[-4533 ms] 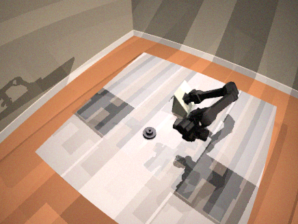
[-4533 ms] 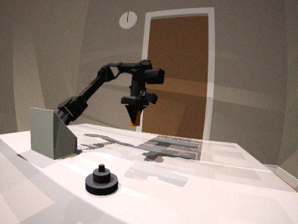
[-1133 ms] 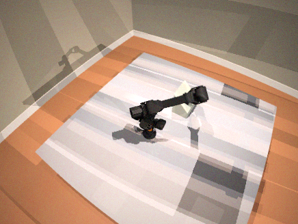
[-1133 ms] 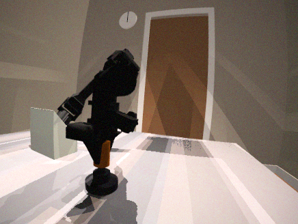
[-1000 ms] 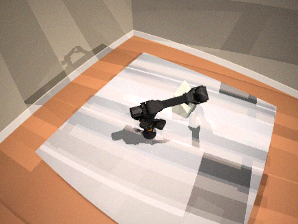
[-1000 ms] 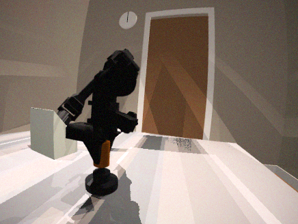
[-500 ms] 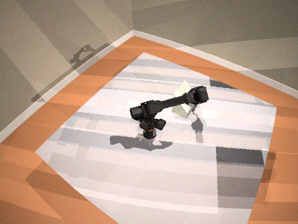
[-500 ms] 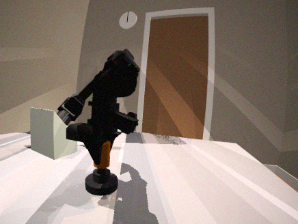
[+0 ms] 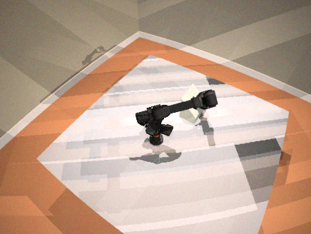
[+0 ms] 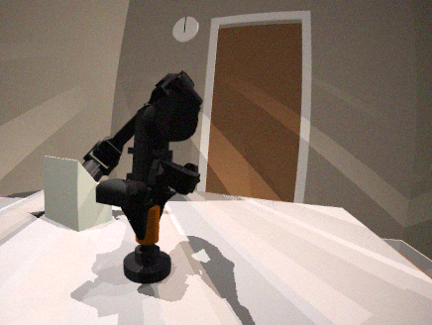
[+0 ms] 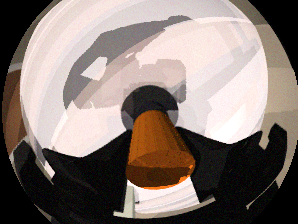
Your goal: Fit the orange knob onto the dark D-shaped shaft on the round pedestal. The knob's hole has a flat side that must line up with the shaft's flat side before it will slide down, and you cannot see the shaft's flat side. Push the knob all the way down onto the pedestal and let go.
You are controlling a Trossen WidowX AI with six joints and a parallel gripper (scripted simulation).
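Right now my gripper tip is 20 mm below the orange knob. Round my gripper tip: pedestal (40 mm below).
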